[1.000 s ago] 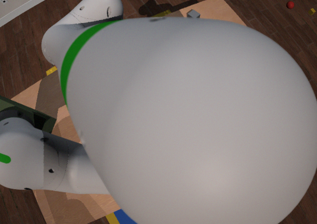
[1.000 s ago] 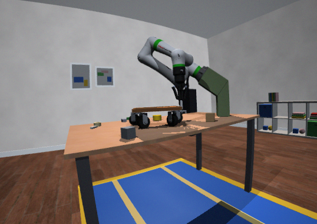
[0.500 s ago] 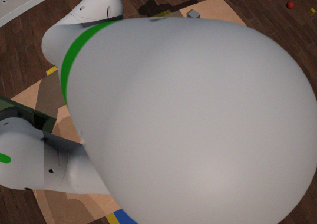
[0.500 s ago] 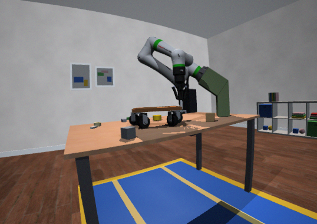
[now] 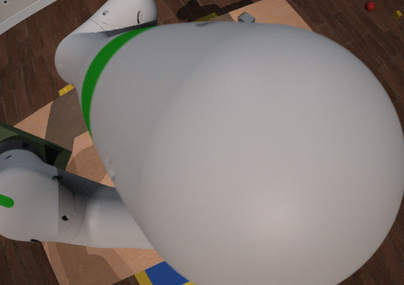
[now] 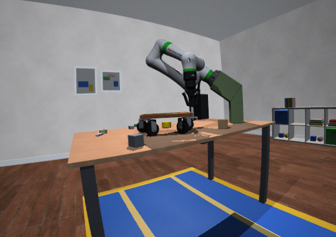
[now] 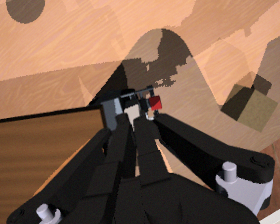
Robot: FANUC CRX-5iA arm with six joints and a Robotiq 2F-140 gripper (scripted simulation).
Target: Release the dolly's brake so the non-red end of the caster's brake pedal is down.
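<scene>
Now: hand 10 mm past the caster brake pedal, 10 mm to the right of it and 40 mm above it. The rest, counted from my hand: tan cube: 140 mm behind, 160 mm to the left, 100 mm below; yellow cylinder: 20 mm behind, 280 mm to the right, 100 mm below; grey cube: 490 mm ahead, 80 mm to the left, 100 mm below.
</scene>
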